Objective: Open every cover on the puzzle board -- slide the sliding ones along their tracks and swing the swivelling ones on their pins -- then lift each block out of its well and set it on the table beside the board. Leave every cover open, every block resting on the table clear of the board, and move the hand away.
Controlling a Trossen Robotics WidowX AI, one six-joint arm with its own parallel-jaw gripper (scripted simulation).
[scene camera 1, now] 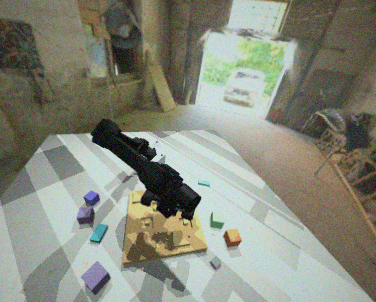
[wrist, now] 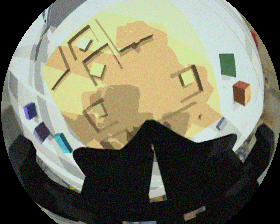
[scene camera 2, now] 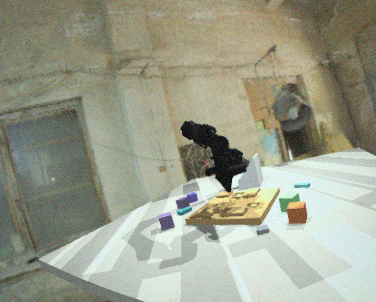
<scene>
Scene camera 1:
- tan puzzle board: 137, 213
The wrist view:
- my gripper: 149, 123
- tan puzzle board: 142, 82
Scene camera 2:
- my gripper: 229, 192
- tan puzzle board: 265, 198
</scene>
